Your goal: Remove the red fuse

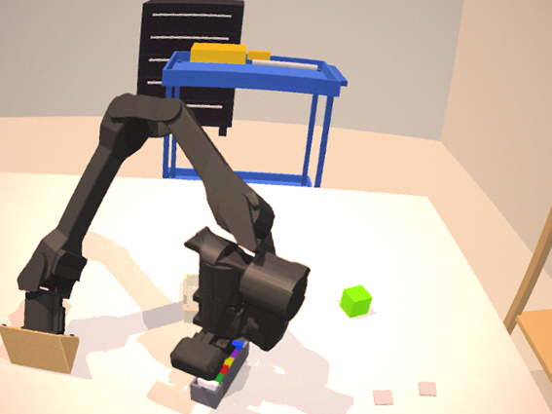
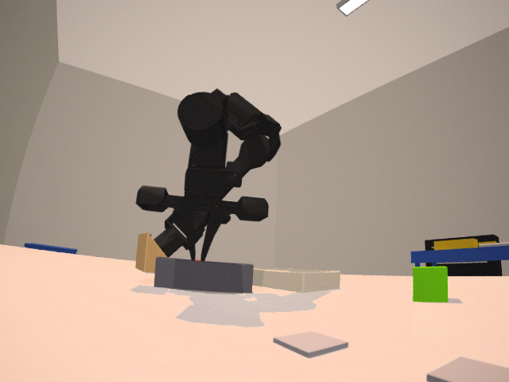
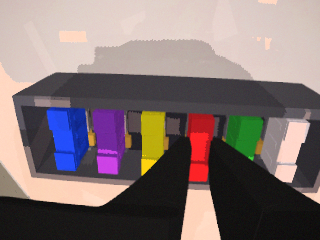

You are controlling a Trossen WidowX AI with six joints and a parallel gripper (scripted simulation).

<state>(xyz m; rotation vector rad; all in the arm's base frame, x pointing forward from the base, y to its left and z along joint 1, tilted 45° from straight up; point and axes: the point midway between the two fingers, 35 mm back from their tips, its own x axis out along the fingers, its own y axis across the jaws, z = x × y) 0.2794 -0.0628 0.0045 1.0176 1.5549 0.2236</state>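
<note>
The green fuse lies 20 mm to the right of my gripper tip, 10 mm below it and 10 mm behind it. The rest, counted from my gripper tip: white fuse (30 mm to the right, 20 mm behind, 10 mm below); red fuse (10 mm below); yellow fuse (20 mm to the left, 10 mm below, 10 mm ahead).
</note>
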